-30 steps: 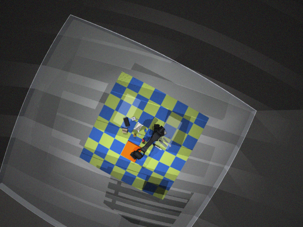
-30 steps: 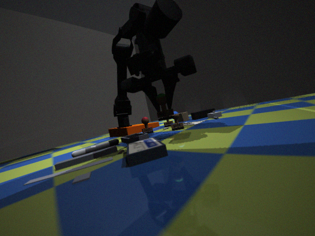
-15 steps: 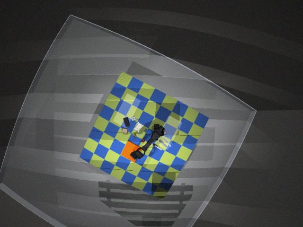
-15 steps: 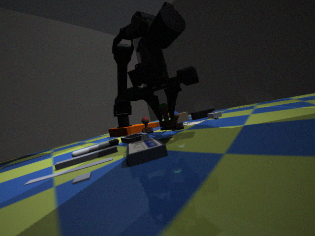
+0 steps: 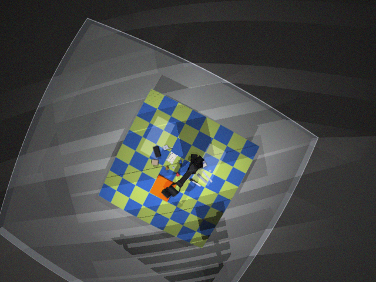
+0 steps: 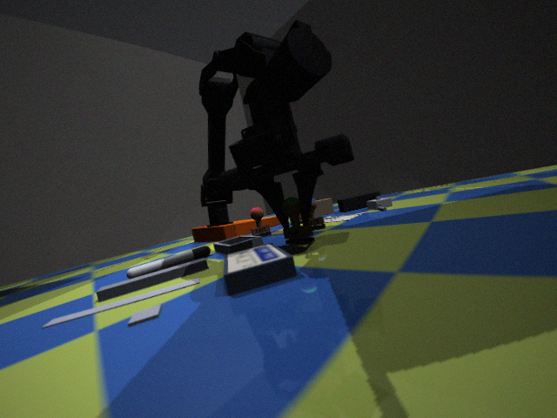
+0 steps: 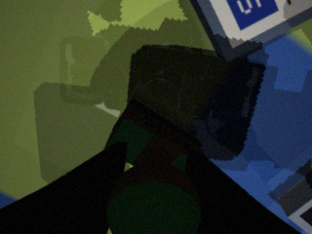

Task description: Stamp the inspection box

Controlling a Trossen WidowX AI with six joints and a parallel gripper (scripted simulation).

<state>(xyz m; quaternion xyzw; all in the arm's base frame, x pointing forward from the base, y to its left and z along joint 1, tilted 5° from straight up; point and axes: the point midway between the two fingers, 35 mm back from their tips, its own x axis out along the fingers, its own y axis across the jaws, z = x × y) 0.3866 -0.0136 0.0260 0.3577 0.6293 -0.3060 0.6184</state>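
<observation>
My gripper tip is right at the green-knobbed stamp. Also, from my gripper tip: blue-knobbed stamp: 7 cm behind, 10 cm to the left, 1 cm below; ink pad: 13 cm behind, 4 cm to the right, 2 cm below; labelled box: 4 cm ahead, 9 cm to the right, 1 cm below.
</observation>
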